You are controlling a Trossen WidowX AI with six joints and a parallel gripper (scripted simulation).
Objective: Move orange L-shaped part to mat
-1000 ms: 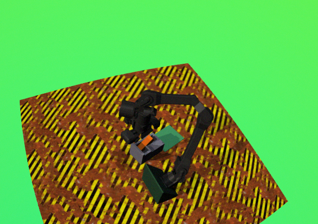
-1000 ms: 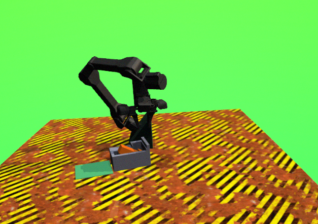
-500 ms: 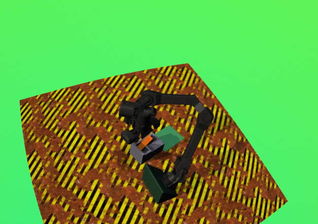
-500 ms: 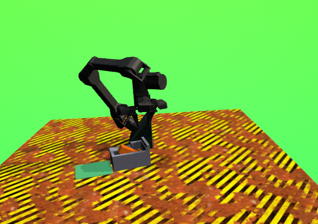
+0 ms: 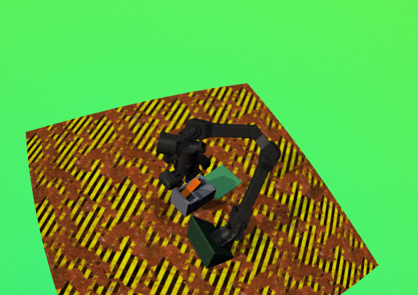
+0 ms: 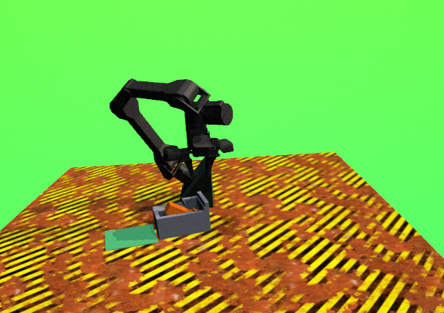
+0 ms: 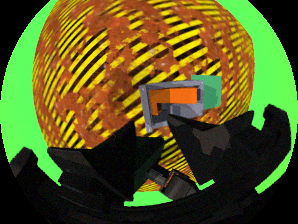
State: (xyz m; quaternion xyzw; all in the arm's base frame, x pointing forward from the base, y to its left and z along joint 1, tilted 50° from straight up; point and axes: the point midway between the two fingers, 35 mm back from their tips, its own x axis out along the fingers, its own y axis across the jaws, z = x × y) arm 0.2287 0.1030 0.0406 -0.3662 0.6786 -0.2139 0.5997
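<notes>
My gripper tip is 5 cm to the left of the orange L-shaped part and 10 cm above it. From my gripper tip the other things lie so: green mat: 5 cm ahead, 22 cm to the right, 16 cm below.
</notes>
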